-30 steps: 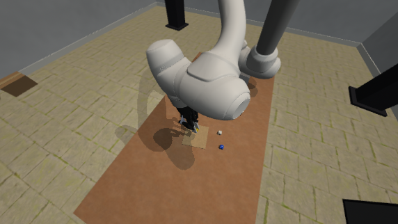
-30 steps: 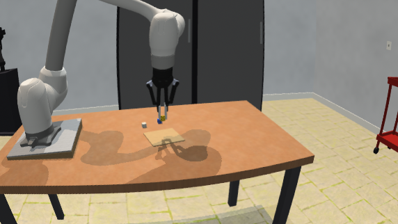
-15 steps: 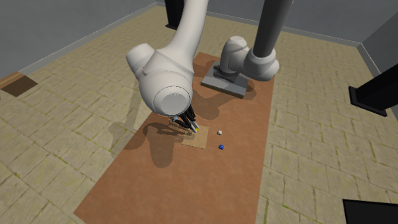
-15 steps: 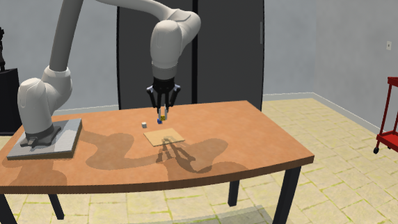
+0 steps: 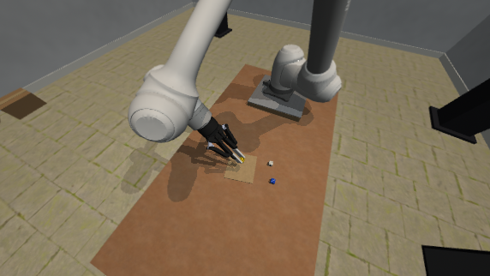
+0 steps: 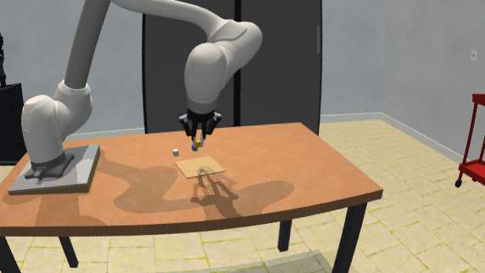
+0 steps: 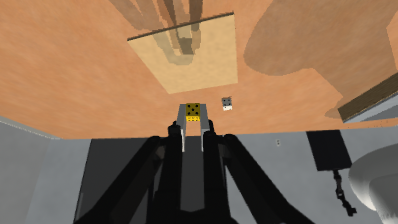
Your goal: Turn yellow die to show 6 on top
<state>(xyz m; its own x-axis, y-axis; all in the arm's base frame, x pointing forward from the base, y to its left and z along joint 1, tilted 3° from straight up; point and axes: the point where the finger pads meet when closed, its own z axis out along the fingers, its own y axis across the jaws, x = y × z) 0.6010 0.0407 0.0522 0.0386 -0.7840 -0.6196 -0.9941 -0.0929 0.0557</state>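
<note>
Now: the yellow die 20 mm to the left of my hand and 30 mm below it. Round my hand: tan mat 20 mm to the left, 110 mm below; blue die 20 mm behind, 180 mm to the left, 100 mm below; white die 90 mm behind, 140 mm to the left, 100 mm below.
</note>
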